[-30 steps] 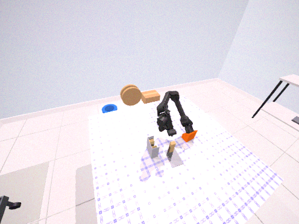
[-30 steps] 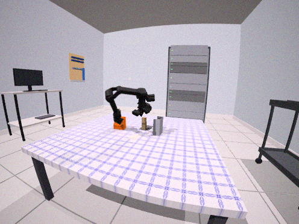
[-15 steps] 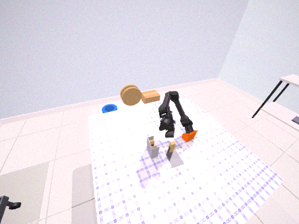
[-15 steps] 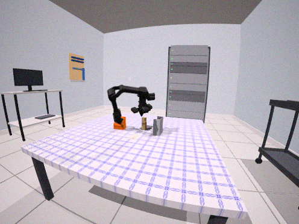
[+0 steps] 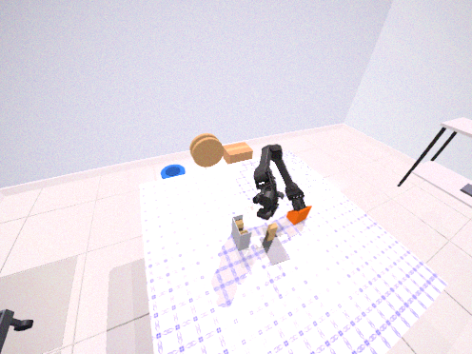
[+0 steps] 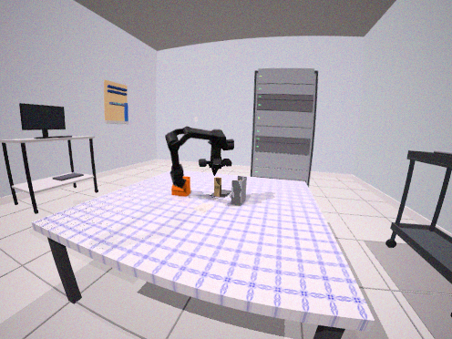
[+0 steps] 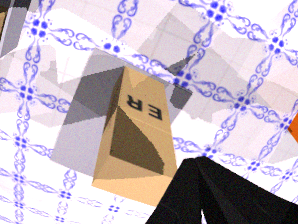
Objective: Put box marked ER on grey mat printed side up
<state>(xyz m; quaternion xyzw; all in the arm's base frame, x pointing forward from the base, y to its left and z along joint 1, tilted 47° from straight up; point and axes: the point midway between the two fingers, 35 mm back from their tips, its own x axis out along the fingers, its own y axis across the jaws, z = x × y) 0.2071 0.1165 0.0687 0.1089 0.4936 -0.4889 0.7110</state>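
My gripper tip is 1 cm short of the tan box marked ER, 3 cm to the right of it and 8 cm above it. The rest, counted from my gripper tip: grey mat (1 cm ahead, 10 cm to the left, 14 cm below).
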